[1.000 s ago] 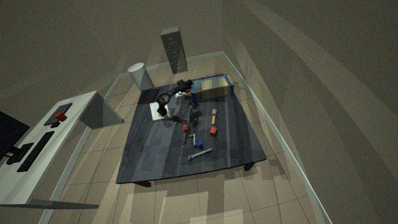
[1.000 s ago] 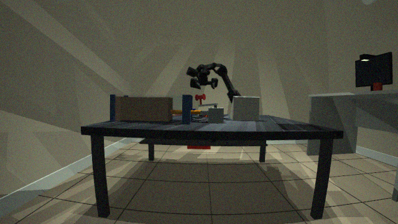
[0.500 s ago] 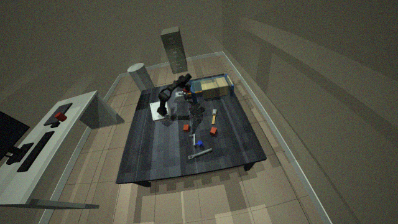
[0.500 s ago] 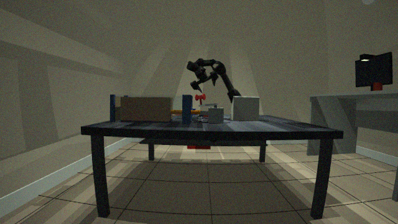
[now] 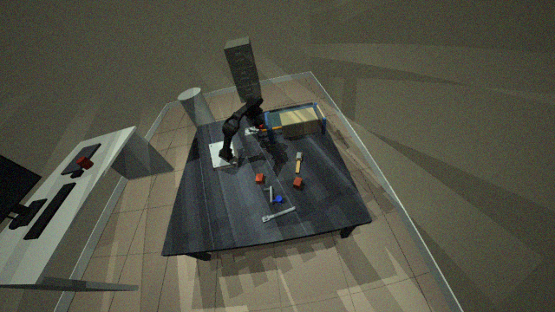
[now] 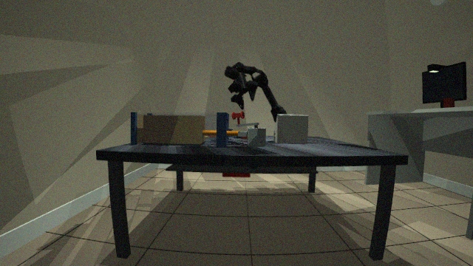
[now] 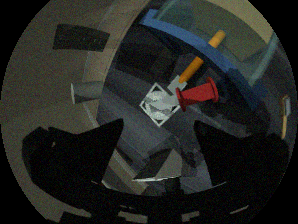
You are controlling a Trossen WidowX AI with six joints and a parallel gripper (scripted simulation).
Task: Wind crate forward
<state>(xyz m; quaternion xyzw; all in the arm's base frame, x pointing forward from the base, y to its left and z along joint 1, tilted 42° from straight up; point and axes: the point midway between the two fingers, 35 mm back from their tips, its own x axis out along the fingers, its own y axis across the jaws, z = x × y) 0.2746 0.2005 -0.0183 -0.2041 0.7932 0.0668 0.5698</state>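
Right now the crank arm is 10 mm ahead of my gripper tip, 10 mm to the left of it and 100 mm below it. From my gripper tip the other things lie so: grey winch (60 mm behind, 40 mm to the left, 180 mm below); then red knob (50 mm ahead, 10 mm to the right, 70 mm below); then blue frame (120 mm ahead, 30 mm to the left, 100 mm below).
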